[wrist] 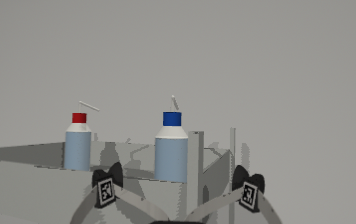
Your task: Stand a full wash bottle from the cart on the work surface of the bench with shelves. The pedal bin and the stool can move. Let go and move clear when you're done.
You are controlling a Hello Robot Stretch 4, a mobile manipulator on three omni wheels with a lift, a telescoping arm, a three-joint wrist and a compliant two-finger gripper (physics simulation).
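Frame: origin at the robot's base, x ahead, y left, z up, level; millimetres.
Seen in the pictures: hand at its tool point: (178, 181).
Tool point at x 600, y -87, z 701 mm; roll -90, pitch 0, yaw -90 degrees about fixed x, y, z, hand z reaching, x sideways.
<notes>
Pixels of each thing's top centre, then the offset from my tool point to it. "pt": a spot on its surface instead.
- wash bottle with a blue cap, top centre: (174, 96) dz +108, dx +178, dy +13 mm
- second wash bottle with a red cap, top centre: (84, 101) dz +108, dx +328, dy +242 mm
- cart's corner post at a spot on its surface: (195, 150) pt dz +34, dx -23, dy -15 mm
A wash bottle with a blue cap (171, 155) stands upright in the cart, near its corner post; its body looks filled with light blue up to the white shoulder. A second wash bottle with a red cap (78, 149) stands upright further left and also looks filled to the shoulder. The grey cart (195, 165) has raised side walls that hide the bottles' bases. My gripper (178, 182) is open and empty, its fingers wide apart in the lower part of the wrist view. The blue-capped bottle is ahead, beyond the fingertips and a little left of their middle. The bench with shelves does not show.
The cart's corner post (195, 150) rises close to the right side of the blue-capped bottle. Another thin post (232, 145) stands at the cart's far right corner. A plain grey wall (280, 75) is behind the cart, with shadows on it.
</notes>
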